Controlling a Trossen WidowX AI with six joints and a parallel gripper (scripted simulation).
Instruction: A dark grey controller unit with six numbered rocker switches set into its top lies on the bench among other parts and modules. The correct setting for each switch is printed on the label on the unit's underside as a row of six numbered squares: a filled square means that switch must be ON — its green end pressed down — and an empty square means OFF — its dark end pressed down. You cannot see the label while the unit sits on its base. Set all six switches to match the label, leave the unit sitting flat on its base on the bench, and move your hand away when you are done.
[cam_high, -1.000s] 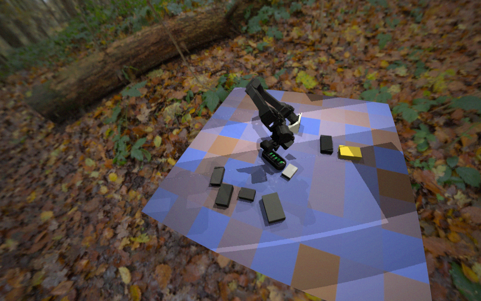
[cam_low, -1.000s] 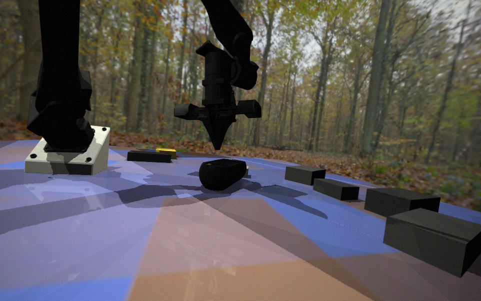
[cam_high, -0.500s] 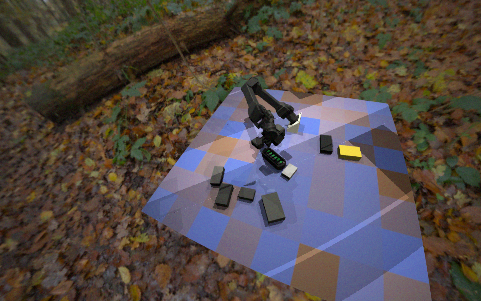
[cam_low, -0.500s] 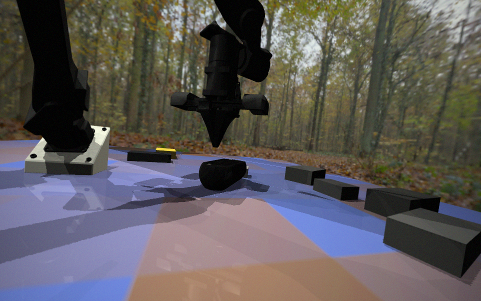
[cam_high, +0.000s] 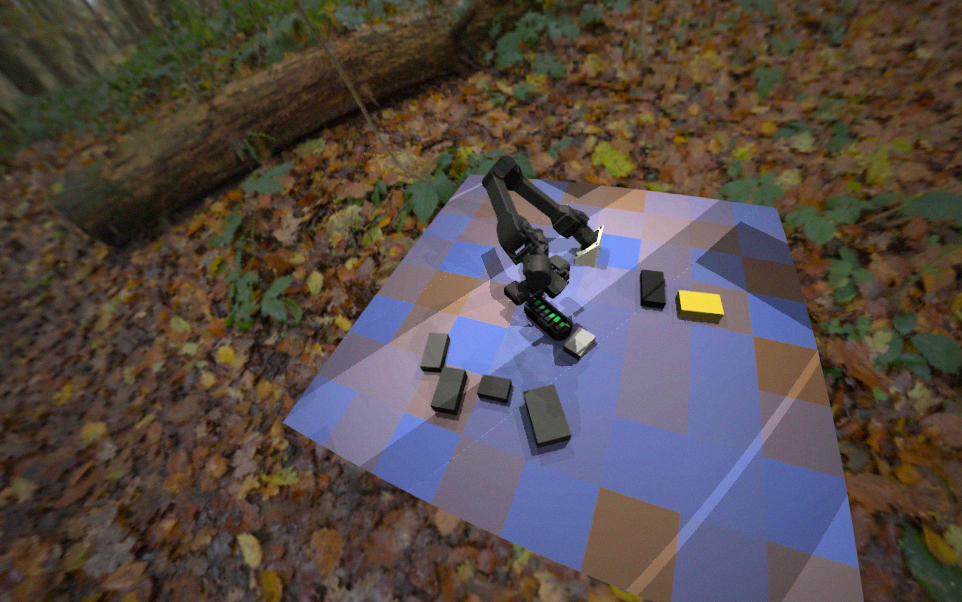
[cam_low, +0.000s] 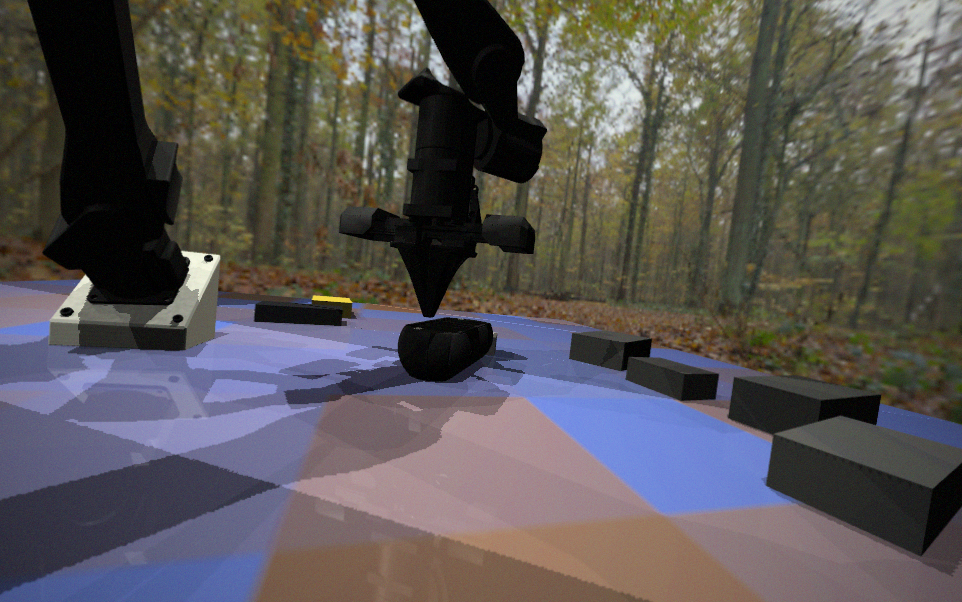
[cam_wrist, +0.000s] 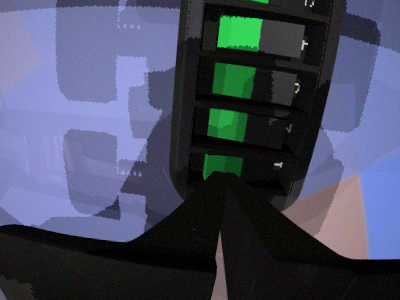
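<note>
The white block is 13 cm to the left of my gripper tip, 9 cm ahead of it and 4 cm below it. Also, from my gripper tip: dark block (31 cm to the left, 15 cm behind, 4 cm below); yellow block (44 cm to the left, 12 cm behind, 4 cm below).
</note>
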